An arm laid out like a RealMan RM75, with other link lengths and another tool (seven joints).
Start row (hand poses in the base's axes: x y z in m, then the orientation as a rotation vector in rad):
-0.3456 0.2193 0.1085 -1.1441 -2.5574 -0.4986
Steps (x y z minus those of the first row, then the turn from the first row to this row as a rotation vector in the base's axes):
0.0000 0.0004 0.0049 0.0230 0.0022 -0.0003
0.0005 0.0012 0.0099 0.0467 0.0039 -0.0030
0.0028 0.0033 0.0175 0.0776 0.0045 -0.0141
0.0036 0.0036 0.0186 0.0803 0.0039 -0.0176
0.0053 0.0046 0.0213 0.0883 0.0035 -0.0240
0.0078 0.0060 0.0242 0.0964 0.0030 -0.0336
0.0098 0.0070 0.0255 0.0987 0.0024 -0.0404
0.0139 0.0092 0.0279 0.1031 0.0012 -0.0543
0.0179 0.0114 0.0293 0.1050 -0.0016 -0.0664
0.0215 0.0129 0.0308 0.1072 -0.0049 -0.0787
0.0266 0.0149 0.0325 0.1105 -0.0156 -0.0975
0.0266 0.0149 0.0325 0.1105 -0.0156 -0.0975
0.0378 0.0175 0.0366 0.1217 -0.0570 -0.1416
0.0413 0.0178 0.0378 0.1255 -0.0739 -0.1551
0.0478 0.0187 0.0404 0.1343 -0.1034 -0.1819
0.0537 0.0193 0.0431 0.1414 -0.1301 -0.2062
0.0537 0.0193 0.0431 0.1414 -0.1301 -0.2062
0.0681 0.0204 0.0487 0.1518 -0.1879 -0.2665
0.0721 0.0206 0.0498 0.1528 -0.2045 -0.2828
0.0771 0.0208 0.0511 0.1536 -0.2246 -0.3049
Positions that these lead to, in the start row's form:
-0.3456 0.2197 0.1134 -1.1366 -2.5430 -0.5252
-0.3451 0.2205 0.1184 -1.1319 -2.5274 -0.5533
-0.3428 0.2226 0.1260 -1.1357 -2.5045 -0.5925
-0.3420 0.2229 0.1271 -1.1394 -2.5019 -0.5970
-0.3403 0.2239 0.1298 -1.1449 -2.4947 -0.6083
-0.3378 0.2253 0.1327 -1.1546 -2.4860 -0.6205
-0.3358 0.2263 0.1340 -1.1628 -2.4820 -0.6253
-0.3317 0.2285 0.1364 -1.1794 -2.4739 -0.6346
-0.3277 0.2307 0.1378 -1.1947 -2.4692 -0.6417
-0.3241 0.2322 0.1393 -1.2101 -2.4646 -0.6496
-0.3190 0.2342 0.1410 -1.2340 -2.4619 -0.6657
-0.3190 0.2342 0.1410 -1.2340 -2.4619 -0.6657
-0.3078 0.2368 0.1451 -1.2897 -2.4656 -0.7198
-0.3043 0.2371 0.1463 -1.3069 -2.4695 -0.7402
-0.2978 0.2380 0.1489 -1.3403 -2.4725 -0.7793
-0.2919 0.2386 0.1516 -1.3711 -2.4750 -0.8140
-0.2919 0.2386 0.1516 -1.3711 -2.4750 -0.8140
-0.2775 0.2397 0.1572 -1.4503 -2.4763 -0.8860
-0.2735 0.2399 0.1583 -1.4727 -2.4779 -0.9043
-0.2685 0.2401 0.1596 -1.5032 -2.4782 -0.9266

